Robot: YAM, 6 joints.
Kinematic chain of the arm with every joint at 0, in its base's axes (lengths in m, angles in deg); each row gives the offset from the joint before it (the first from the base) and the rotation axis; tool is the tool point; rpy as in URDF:
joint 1: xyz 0 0 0.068 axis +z
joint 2: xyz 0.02 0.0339 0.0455 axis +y
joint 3: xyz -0.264 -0.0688 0 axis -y
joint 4: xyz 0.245 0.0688 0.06 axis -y
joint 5: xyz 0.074 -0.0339 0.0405 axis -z
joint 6: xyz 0.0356 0 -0.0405 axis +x
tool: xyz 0 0 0 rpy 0 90 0
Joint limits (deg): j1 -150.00..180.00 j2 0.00..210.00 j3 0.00..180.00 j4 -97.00..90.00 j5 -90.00..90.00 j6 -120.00..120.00
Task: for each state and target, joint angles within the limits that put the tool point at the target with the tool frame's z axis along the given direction. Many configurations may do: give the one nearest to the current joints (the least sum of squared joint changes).
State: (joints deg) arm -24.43 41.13 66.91 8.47 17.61 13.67
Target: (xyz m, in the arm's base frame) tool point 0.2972 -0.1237 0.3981 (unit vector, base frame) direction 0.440 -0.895 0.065
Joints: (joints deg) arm -18.06 79.24 69.13 15.45 45.63 13.67
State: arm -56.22 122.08 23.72 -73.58 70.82 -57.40
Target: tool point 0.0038 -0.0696 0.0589 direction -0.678 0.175 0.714
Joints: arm -69.78 169.50 25.57 -96.90 35.15 -57.40
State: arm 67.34 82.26 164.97 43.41 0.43 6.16
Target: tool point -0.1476 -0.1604 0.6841 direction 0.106 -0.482 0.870
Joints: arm 43.42 59.40 152.53 13.17 25.02 6.16
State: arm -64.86 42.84 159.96 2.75 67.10 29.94
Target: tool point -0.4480 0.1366 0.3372 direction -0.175 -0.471 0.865
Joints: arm -19.14 0.11 138.34 -47.52 30.14 29.94
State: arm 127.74 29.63 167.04 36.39 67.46 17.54
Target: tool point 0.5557 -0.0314 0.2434 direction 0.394 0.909 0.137
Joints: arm 173.29 0.13 144.89 9.57 71.57 17.54
